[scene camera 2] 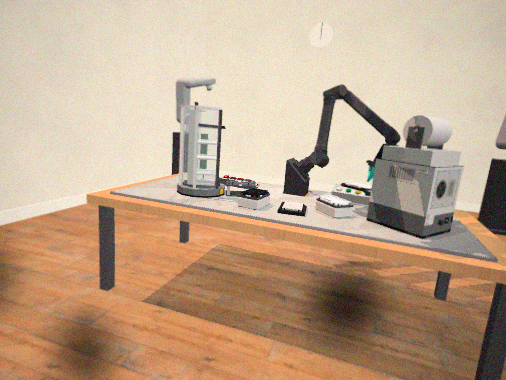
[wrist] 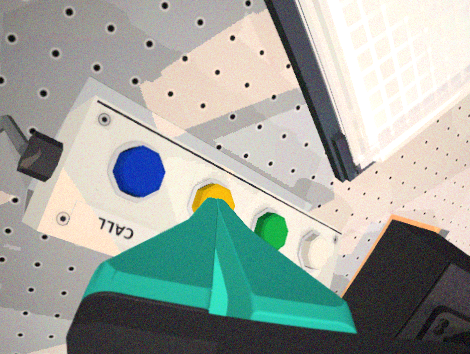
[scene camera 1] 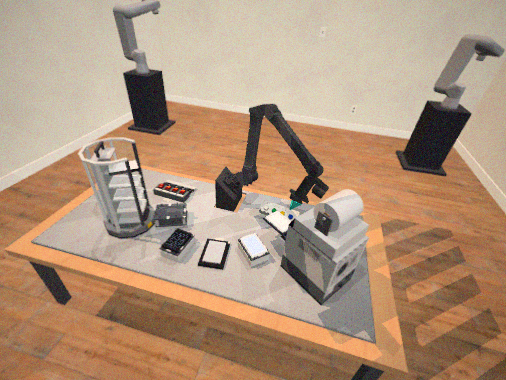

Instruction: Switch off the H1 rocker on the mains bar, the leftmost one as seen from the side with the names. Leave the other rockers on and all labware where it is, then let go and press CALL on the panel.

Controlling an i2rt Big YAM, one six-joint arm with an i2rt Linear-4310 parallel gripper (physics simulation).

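Places are measured from the arm's base along level axes (x right, y back, z down), in centimetres.
Where they show: gripper, fingertip midpoint: (scene camera 2: 367,182) (wrist: 212,212) (scene camera 1: 289,209); arm's base at its link origin: (scene camera 2: 299,170) (scene camera 1: 230,183).
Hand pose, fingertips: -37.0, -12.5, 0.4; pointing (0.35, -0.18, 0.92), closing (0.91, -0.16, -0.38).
Things, the pixels of their centre, and the offset from my fingertips, as dx, dy, dz. "*": a spot on its surface instead.
- button panel at the middle of its body: (wrist: 210,228) (scene camera 2: 353,194) (scene camera 1: 279,212) +5.7, +5.5, +8.6
- blue button at the middle of its body: (wrist: 138,171) (scene camera 1: 290,216) -1.1, +1.6, +6.4
- yellow button at the middle of its body: (wrist: 211,206) +3.7, +2.8, +6.4
- green button at the middle of its body: (wrist: 269,232) +8.6, +4.0, +6.4
- white button at the middle of its body: (wrist: 313,251) +13.5, +5.1, +6.4
- large grey instrument at the middle of its body: (scene camera 1: 325,238) (scene camera 2: 416,173) -16.9, -26.5, -10.0
- dark-edged holder at the middle of its body: (scene camera 2: 359,184) (scene camera 1: 279,221) +3.9, -10.5, +0.2
- rack tower at a spot on its surface: (scene camera 2: 200,191) (scene camera 1: 125,233) * +77.7, -32.3, +9.7
- grey device at the middle of its body: (scene camera 2: 241,187) (scene camera 1: 171,213) +63.2, -12.9, +9.0
The mains bar (scene camera 1: 173,191) (scene camera 2: 240,181) with red rockers lies at the back left of the table; the rocker positions are too small to tell. The button panel (scene camera 1: 265,210) (wrist: 82,195) has a blue button (scene camera 1: 290,217) (wrist: 139,171) beside the CALL label, then a yellow button (wrist: 214,196), a green button (wrist: 271,230) and a white button (wrist: 315,251). My gripper (scene camera 1: 293,207) (scene camera 2: 370,179) (wrist: 212,212) is shut and empty, with teal fingertips over the panel. In the wrist view the tips overlap the yellow button's lower edge; whether they touch it cannot be told.
A large grey instrument (scene camera 1: 320,250) (scene camera 2: 415,195) stands right of the panel. A plate in a dark-edged holder (scene camera 1: 280,222) (wrist: 400,65) lies close to the panel. A rack tower (scene camera 1: 129,229) (scene camera 2: 200,191), a grey device (scene camera 1: 171,214) and several plates (scene camera 1: 215,251) (scene camera 1: 253,246) (scene camera 1: 177,241) stand farther left.
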